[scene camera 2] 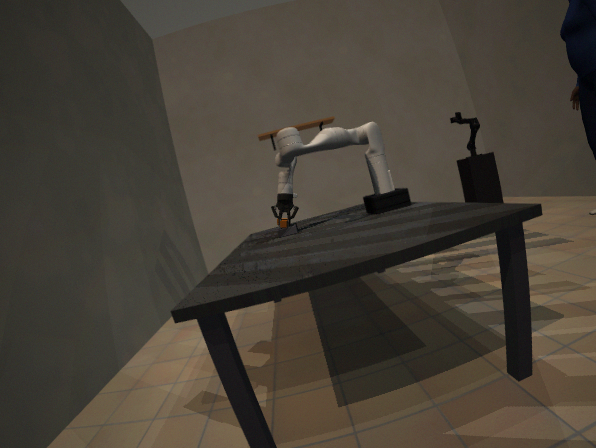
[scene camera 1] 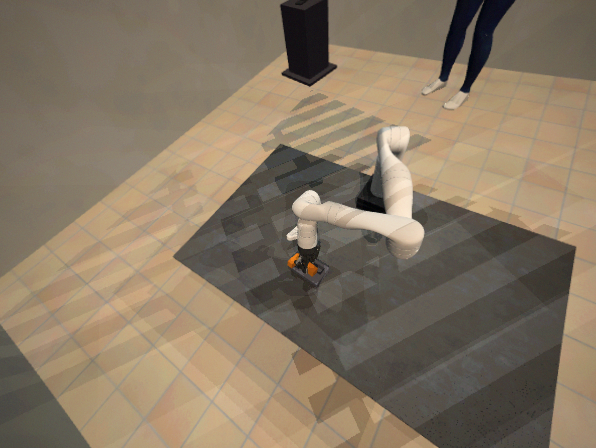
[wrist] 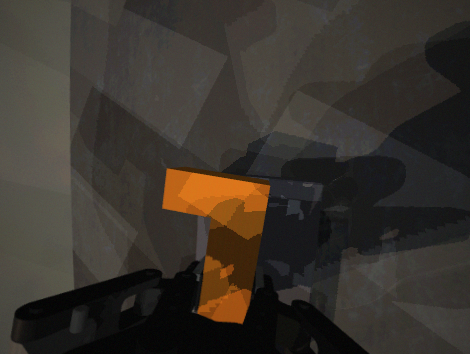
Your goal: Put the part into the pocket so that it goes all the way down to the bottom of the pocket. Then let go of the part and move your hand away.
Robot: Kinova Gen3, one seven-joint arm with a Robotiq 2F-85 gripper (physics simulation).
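Frame: origin at the arm's base, x left, y back, z up, level; centimetres.
Seen in the pictures: gripper, fingertip midpoint: (scene camera 2: 284, 227) (scene camera 1: 308, 270) (wrist: 231, 273); arm's base, link origin: (scene camera 2: 384, 192) (scene camera 1: 380, 189).
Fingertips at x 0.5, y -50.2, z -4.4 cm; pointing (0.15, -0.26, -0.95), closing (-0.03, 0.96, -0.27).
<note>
Offsets run from my fingertips to a thing's top centre. Level surfaces: height alone.
The orange part {dx -2.0, dy -1.0, dz +4.5 cm} (scene camera 1: 312, 268) (scene camera 2: 283, 223) (wrist: 235, 200) has a long bar with an arm bent to the left at its far end in the wrist view. My gripper (scene camera 1: 303, 263) (scene camera 2: 283, 218) (wrist: 231, 273) is shut on the long bar and points down. The grey pocket block {dx -0.6, dy +1.2, dz +0.1 cm} (scene camera 1: 320, 278) (scene camera 2: 290, 231) (wrist: 300, 190) is on the table under the part. In the wrist view the part covers the block's left side, and its bent arm reaches past the block's left edge. The pocket's opening is mostly hidden or dark. I cannot tell whether part and block touch.
The dark table {dz -3.5 cm} (scene camera 1: 450, 325) (scene camera 2: 350, 245) carries the block and the arm's black base (scene camera 2: 387, 200). A black pedestal (scene camera 1: 306, 45) (scene camera 2: 480, 180), a wall shelf (scene camera 2: 300, 128) and a person (scene camera 1: 480, 45) (scene camera 2: 582, 45) are away from the gripper.
</note>
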